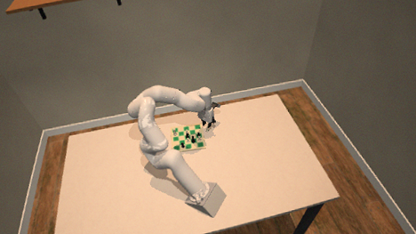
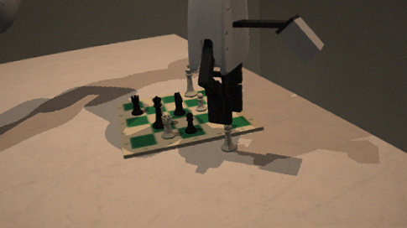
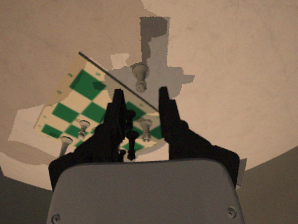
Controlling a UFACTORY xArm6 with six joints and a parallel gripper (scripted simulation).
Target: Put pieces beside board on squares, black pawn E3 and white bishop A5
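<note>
My gripper is now 3 cm short of the white bishop, 22 cm to the right of it and 3 cm above it. From my hand the other things lie so: black bishop (2 cm behind, 14 cm to the left, 5 cm below); then black pawn (3 cm behind, 7 cm to the left, 5 cm below); then chessboard (2 cm behind, 14 cm to the left, 7 cm below).
</note>
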